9 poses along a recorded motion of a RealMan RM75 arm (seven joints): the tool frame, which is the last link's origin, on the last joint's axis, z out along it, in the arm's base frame.
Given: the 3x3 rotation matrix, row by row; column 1 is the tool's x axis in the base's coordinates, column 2 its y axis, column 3 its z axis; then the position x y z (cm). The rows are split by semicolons.
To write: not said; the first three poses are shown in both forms.
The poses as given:
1: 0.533, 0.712, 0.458; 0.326, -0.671, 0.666; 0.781, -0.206, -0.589; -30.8, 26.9, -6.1
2: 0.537, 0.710, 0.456; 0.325, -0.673, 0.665; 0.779, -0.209, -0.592; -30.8, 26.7, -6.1
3: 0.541, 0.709, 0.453; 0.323, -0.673, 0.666; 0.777, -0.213, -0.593; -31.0, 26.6, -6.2
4: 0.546, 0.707, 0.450; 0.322, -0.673, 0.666; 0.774, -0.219, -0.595; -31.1, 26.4, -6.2
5: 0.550, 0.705, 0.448; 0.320, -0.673, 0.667; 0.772, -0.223, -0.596; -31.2, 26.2, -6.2
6: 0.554, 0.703, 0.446; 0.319, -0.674, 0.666; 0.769, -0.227, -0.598; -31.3, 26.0, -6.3
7: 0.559, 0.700, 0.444; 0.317, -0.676, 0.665; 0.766, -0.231, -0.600; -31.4, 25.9, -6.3
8: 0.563, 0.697, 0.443; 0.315, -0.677, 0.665; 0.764, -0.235, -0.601; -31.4, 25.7, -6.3
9: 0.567, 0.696, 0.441; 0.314, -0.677, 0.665; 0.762, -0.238, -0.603; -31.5, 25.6, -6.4
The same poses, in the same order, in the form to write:
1: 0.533, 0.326, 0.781, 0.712, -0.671, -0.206, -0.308, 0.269, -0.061
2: 0.537, 0.325, 0.779, 0.710, -0.673, -0.209, -0.308, 0.267, -0.061
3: 0.541, 0.323, 0.777, 0.709, -0.673, -0.213, -0.310, 0.266, -0.062
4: 0.546, 0.322, 0.774, 0.707, -0.673, -0.219, -0.311, 0.264, -0.062
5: 0.550, 0.320, 0.772, 0.705, -0.673, -0.223, -0.312, 0.262, -0.062
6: 0.554, 0.319, 0.769, 0.703, -0.674, -0.227, -0.313, 0.260, -0.063
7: 0.559, 0.317, 0.766, 0.700, -0.676, -0.231, -0.314, 0.259, -0.063
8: 0.563, 0.315, 0.764, 0.697, -0.677, -0.235, -0.314, 0.257, -0.063
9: 0.567, 0.314, 0.762, 0.696, -0.677, -0.238, -0.315, 0.256, -0.064
